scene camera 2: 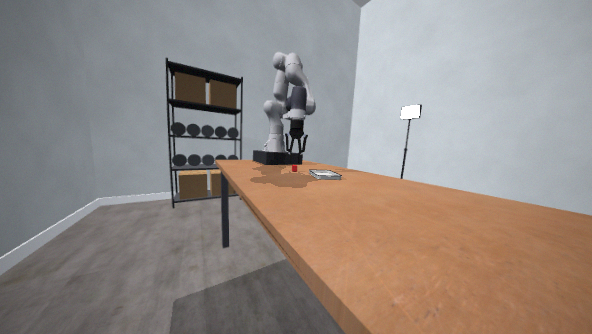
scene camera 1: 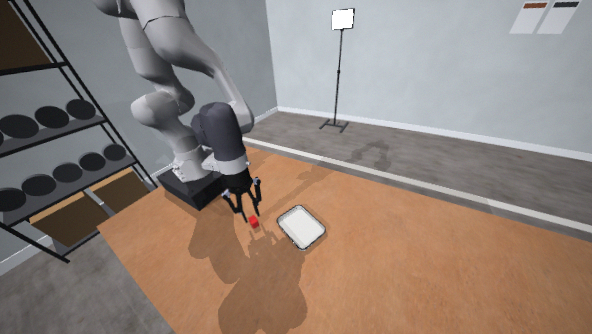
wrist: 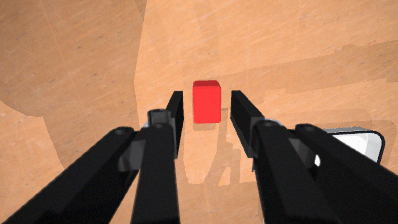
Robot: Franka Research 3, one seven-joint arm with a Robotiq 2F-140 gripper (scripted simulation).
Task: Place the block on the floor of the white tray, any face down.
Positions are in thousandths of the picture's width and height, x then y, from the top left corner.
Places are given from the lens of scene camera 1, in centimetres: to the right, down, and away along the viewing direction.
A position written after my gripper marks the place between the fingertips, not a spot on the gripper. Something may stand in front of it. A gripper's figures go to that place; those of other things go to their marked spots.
my gripper (scene camera 1: 425,651): -17, 20, 64
white tray (scene camera 1: 513,684): 3, 24, 64
